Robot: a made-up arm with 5 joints.
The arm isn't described. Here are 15 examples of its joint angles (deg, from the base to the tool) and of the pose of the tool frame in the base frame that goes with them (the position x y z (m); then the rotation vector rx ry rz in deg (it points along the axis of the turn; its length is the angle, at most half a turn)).
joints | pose
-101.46 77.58 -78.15 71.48 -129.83 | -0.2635 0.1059 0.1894 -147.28 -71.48 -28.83
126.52 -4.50 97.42 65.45 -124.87 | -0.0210 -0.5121 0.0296 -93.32 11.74 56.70
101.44 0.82 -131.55 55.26 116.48 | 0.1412 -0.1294 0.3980 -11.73 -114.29 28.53
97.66 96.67 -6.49 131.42 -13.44 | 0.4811 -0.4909 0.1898 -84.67 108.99 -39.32
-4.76 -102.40 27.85 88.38 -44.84 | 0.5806 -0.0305 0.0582 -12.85 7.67 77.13
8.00 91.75 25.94 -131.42 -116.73 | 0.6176 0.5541 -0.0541 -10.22 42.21 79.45
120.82 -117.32 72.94 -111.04 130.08 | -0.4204 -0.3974 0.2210 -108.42 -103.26 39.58
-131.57 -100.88 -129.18 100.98 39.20 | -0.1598 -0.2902 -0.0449 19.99 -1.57 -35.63
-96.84 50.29 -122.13 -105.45 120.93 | 0.0375 0.1135 0.2442 -13.49 -36.09 99.34
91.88 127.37 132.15 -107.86 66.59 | 0.0468 -0.4664 0.0773 -20.23 -50.43 68.86
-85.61 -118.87 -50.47 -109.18 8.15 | 0.1830 0.1588 0.2072 135.44 48.41 40.02
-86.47 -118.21 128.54 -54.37 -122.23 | -0.2845 0.7276 -0.1959 90.91 83.56 12.76
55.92 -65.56 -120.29 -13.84 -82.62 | 0.1325 0.2603 -0.0971 87.07 80.90 -39.44
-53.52 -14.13 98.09 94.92 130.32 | 0.2648 0.6058 -0.1200 52.61 54.52 21.34
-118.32 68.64 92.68 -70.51 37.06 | -0.3410 0.4013 0.0448 28.32 -7.52 -7.54
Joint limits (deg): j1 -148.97..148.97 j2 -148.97..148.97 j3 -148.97..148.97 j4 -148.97..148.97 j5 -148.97..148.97
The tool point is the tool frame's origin. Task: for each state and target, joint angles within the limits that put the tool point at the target. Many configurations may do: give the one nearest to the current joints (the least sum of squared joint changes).
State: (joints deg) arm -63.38 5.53 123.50 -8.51 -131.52
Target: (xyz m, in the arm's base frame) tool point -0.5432 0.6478 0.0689
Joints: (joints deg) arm -104.83 0.75 99.11 -28.65 -135.40
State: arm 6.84 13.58 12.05 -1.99 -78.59
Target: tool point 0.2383 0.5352 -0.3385
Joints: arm -16.27 12.21 -4.41 -9.28 -85.30
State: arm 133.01 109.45 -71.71 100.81 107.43
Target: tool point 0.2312 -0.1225 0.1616
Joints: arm 148.62 101.04 -62.40 98.86 111.08
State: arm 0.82 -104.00 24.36 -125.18 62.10
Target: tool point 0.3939 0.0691 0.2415
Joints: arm -14.53 -147.17 31.11 -108.95 53.07
